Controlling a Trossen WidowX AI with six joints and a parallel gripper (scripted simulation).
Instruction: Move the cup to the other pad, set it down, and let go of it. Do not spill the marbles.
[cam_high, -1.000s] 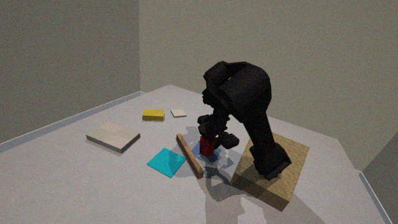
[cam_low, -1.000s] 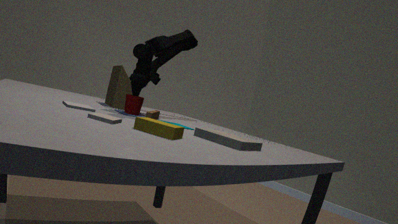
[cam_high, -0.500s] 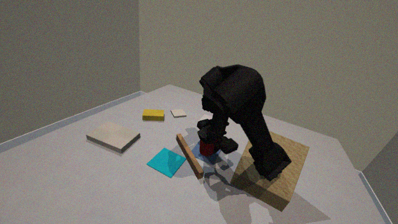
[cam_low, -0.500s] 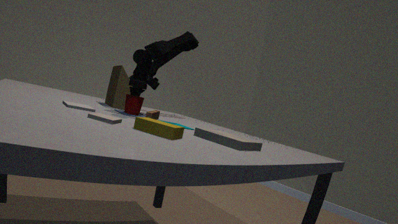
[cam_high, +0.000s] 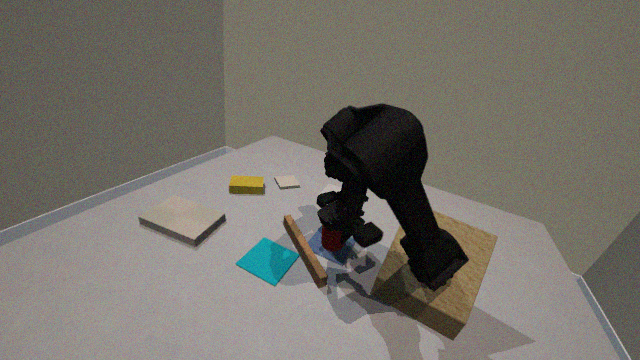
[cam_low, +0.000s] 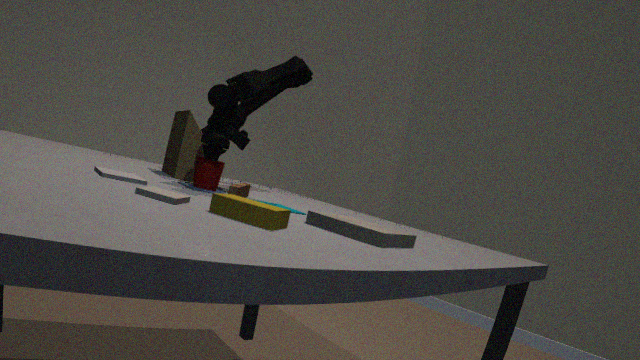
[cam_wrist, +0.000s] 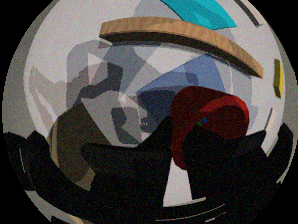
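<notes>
My gripper tip is now 40 mm above the light blue pad, 30 mm short of it and 20 mm to the left of it. From my gripper tip the other things lie so: dark red cup 30 mm ahead, 20 mm to the right; teal pad 130 mm to the left, 130 mm ahead, 40 mm below; brown stick 80 mm ahead, 60 mm to the left, 30 mm below.
</notes>
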